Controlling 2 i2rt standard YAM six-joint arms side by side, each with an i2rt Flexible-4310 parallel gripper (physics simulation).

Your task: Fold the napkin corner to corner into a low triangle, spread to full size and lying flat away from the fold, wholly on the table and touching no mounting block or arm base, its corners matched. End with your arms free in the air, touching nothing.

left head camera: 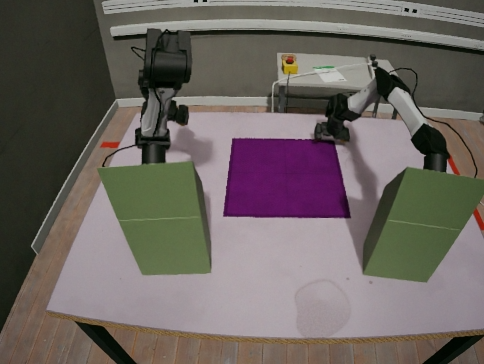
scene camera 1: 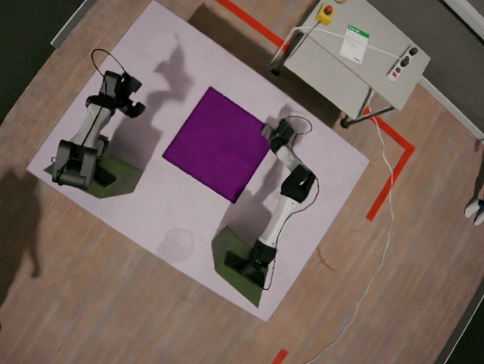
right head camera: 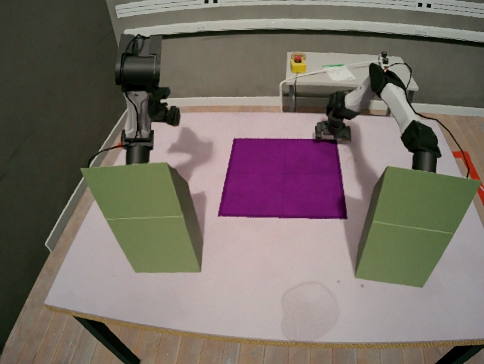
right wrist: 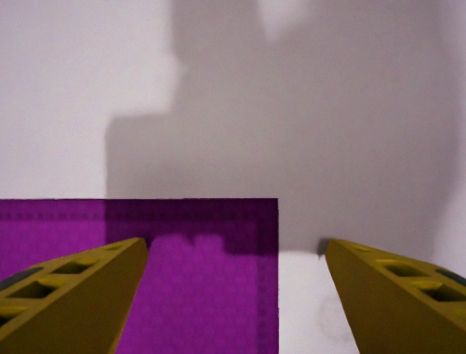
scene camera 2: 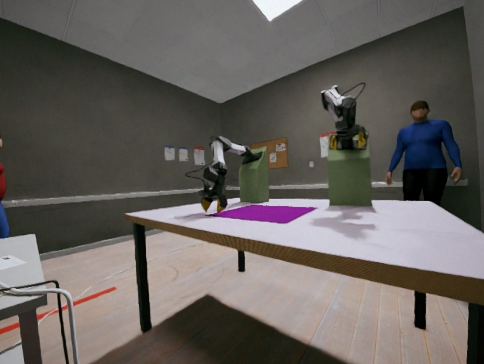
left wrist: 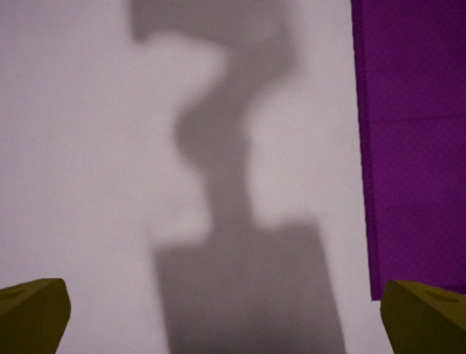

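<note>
The purple napkin (left head camera: 286, 180) (right head camera: 283, 180) (scene camera 1: 217, 145) (scene camera 2: 270, 213) (left wrist: 415, 150) (right wrist: 200, 300) lies flat, unfolded and square on the table. My right gripper (left head camera: 330, 140) (right head camera: 332, 138) (scene camera 2: 213, 210) (right wrist: 236, 247) is open and low at the napkin's back right corner, as the head views show it. In the right wrist view one fingertip is over the napkin and the other over bare table beside it, with the corner between them. My left gripper (scene camera 2: 347, 143) (left wrist: 226, 292) is open and empty, high above the table to the left of the napkin in the head views.
Green mounting blocks (left head camera: 165, 220) (left head camera: 420, 225) carry the arms on either side of the napkin. The pale table (left head camera: 250, 280) has a faint round stain near its front edge. A grey side table (left head camera: 300, 82) (scene camera 1: 320, 80) with a yellow and red button stands beyond the back edge.
</note>
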